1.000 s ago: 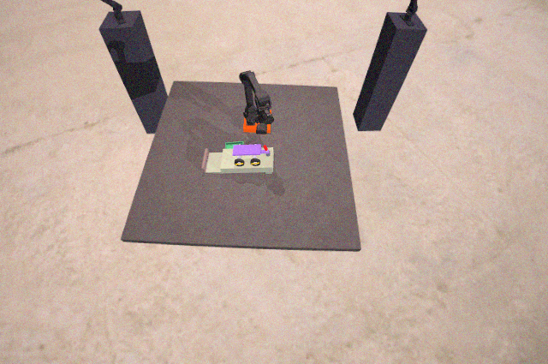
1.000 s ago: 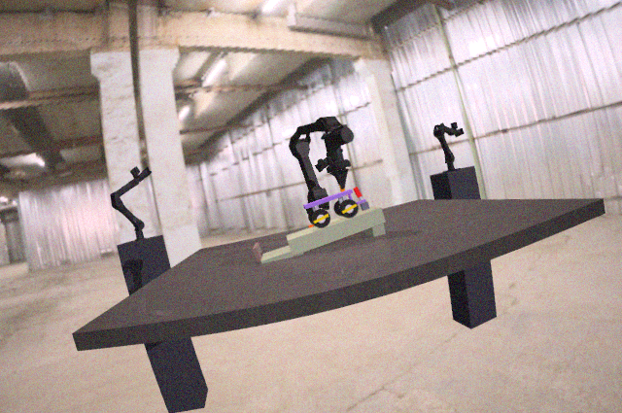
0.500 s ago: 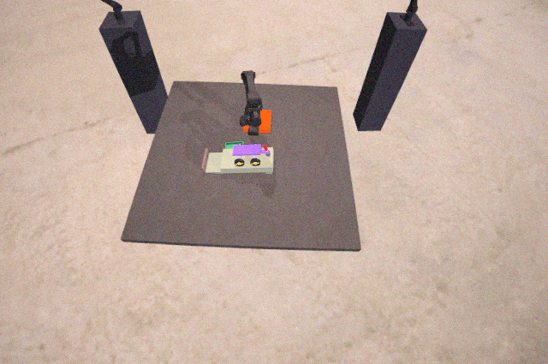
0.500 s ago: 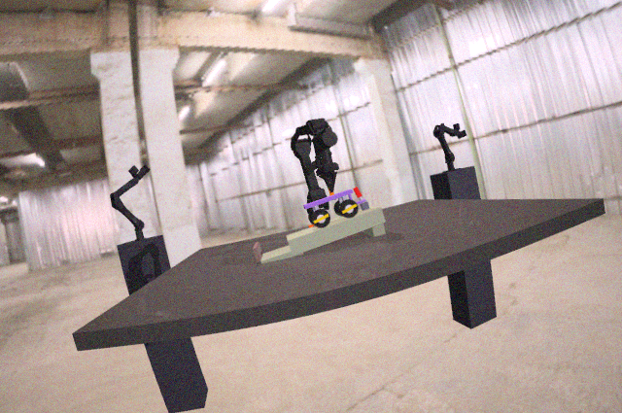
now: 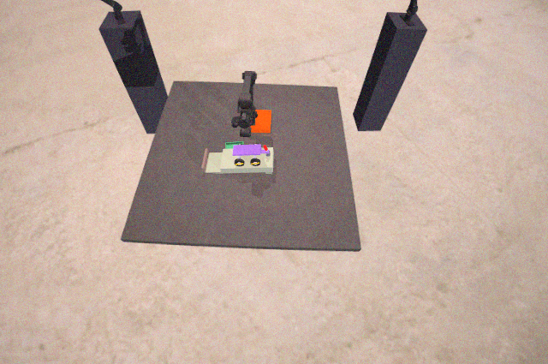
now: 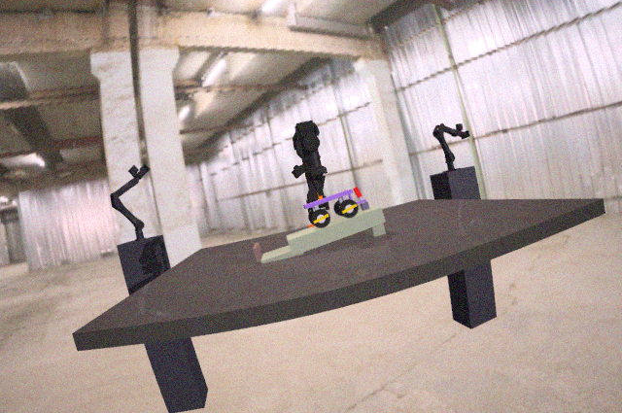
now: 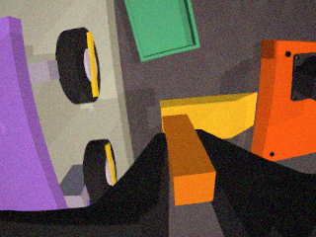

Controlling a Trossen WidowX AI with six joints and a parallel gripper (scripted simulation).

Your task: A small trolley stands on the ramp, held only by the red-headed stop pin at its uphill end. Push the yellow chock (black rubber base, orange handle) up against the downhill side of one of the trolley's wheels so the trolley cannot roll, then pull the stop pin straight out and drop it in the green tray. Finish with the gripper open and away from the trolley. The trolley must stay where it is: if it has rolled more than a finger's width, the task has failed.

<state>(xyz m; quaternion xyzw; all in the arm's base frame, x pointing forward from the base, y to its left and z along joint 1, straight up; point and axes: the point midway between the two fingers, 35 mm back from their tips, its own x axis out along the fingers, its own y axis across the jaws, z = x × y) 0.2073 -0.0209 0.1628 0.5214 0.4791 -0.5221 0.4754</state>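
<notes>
Right now the red-headed stop pin is 110 mm to the left of my gripper tip, 110 mm ahead of it and 30 mm below it. The rest, counted from my gripper tip: yellow chock 20 mm behind, 10 mm below; purple trolley 120 mm ahead, 50 mm below; brown bar 270 mm to the right, 130 mm below, 100 mm ahead.
</notes>
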